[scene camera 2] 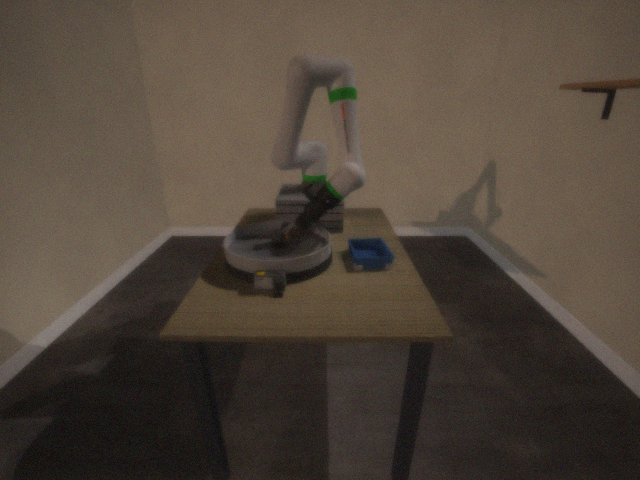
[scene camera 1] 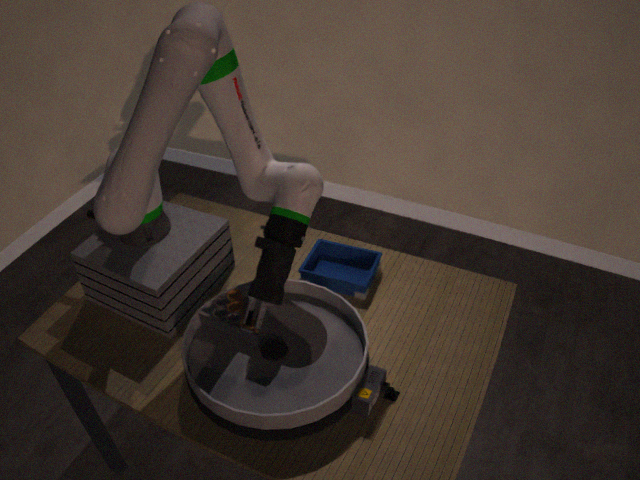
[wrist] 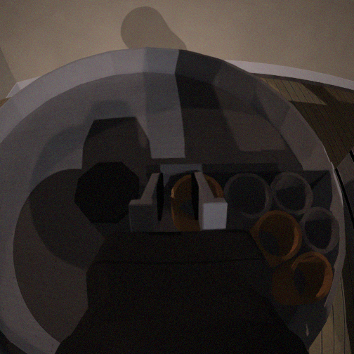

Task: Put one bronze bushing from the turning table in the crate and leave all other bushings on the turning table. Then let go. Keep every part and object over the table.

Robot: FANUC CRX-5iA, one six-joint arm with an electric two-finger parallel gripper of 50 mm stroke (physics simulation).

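Frame: origin at the arm's base, x right, y ahead, z up, level; centimetres.
Seen in the pictures: gripper, fingertip midpoint: point(scene camera 2: 284, 231) point(scene camera 1: 251, 326); arm's base at its link origin: point(scene camera 2: 314, 190) point(scene camera 1: 144, 230).
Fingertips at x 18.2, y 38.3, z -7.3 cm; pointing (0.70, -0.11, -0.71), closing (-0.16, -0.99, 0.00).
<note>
Pixels of each thing's top centre, then the offset from my fingertips to it. "spot": a spot on its surface instead.
- blue crate at its top centre: point(scene camera 1: 341, 261) point(scene camera 2: 369, 247) dz -4.1, dx -33.2, dy +12.5 cm
- small grey box with a yellow label, surface spot: point(scene camera 1: 368, 395) spot: dz -3.3, dx +9.8, dy +29.8 cm
- dark round hub at its top centre: point(scene camera 1: 274, 349) point(scene camera 2: 278, 244) dz -3.0, dx +2.6, dy +6.3 cm
The turning table point(scene camera 1: 279, 421) point(scene camera 2: 279, 263) point(wrist: 115, 65) is a grey round tray with a raised wall. In the wrist view one bronze bushing point(wrist: 182, 217) shows between and partly behind my fingers. A second bronze bushing point(wrist: 278, 214) and a third bronze bushing point(wrist: 285, 287), which looks tilted or lying, are at the right. Grey bushings point(wrist: 247, 175) point(wrist: 292, 175) point(wrist: 320, 209) stand near them. My gripper point(scene camera 1: 253, 316) point(wrist: 177, 186) is partly open and empty, low over the turning table; contact with the bushing cannot be told. The blue crate point(scene camera 1: 336, 281) point(scene camera 2: 369, 263) looks empty.
A stack of grey slabs point(scene camera 1: 201, 273) point(scene camera 2: 336, 219) under the arm base stands behind the turning table. A small grey box with a yellow label point(scene camera 1: 368, 395) point(scene camera 2: 266, 281) sits against the turning table. A dark round hub point(scene camera 1: 272, 348) point(wrist: 106, 192) is at its centre.
</note>
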